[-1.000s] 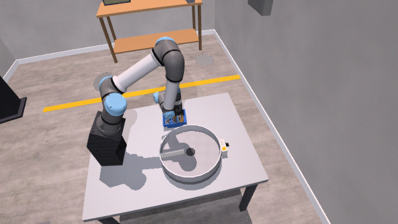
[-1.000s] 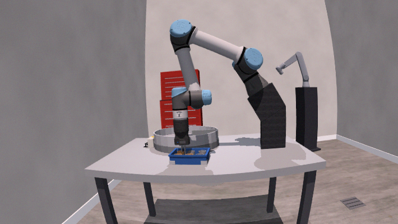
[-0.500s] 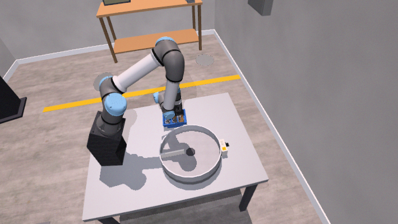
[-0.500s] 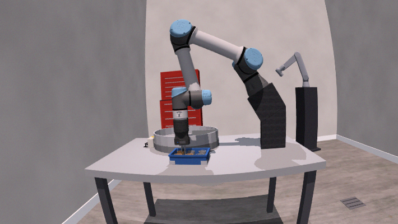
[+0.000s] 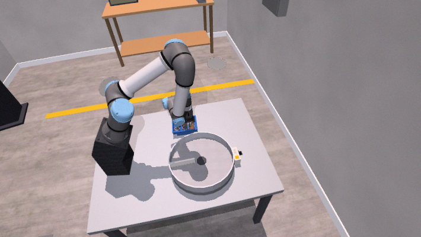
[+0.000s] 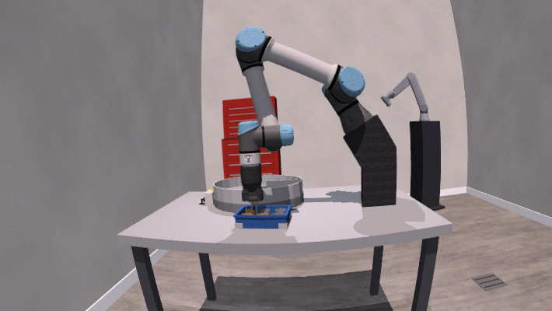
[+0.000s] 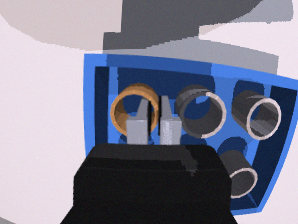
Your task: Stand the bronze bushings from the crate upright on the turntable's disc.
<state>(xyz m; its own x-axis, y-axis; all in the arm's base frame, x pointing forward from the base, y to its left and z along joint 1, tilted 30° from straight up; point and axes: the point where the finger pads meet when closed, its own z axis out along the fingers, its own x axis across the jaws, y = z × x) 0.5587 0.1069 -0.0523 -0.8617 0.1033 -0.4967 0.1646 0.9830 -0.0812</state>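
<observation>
The blue crate lies 4 cm to the left of my hand, 3 cm behind it and 2 cm below it. From my hand the other things lie so: turntable disc 32 cm to the right, 3 cm behind, 1 cm above.
</observation>
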